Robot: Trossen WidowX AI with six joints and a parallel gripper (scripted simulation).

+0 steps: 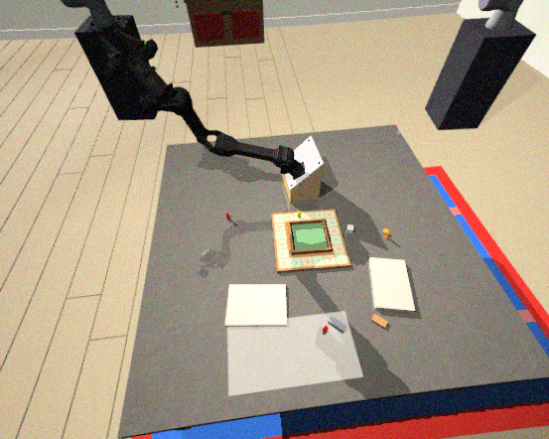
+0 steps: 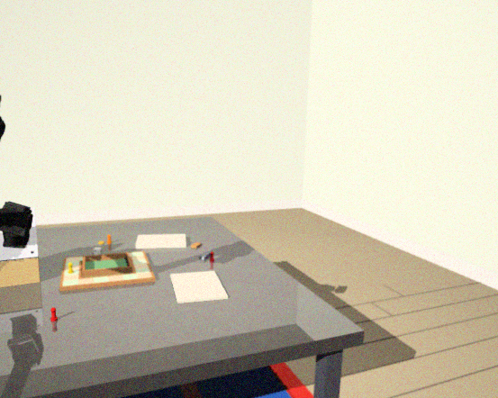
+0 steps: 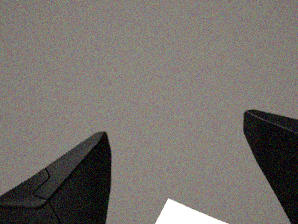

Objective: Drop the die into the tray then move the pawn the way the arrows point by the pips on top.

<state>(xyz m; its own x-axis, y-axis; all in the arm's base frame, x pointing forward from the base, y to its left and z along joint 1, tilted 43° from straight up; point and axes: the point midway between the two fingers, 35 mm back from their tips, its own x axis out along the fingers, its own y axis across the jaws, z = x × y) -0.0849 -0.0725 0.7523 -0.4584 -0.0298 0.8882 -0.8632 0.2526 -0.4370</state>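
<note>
Right now my gripper tip is 78 cm to the right of the white die, 66 cm above it and 25 cm short of it. From my gripper tip the other things lie so: grey block 67 cm to the left, 67 cm below, 64 cm ahead; then green dice tray 67 cm below, 60 cm to the left, 29 cm ahead; then yellow pawn 65 cm below, 57 cm to the left, 17 cm ahead.
</note>
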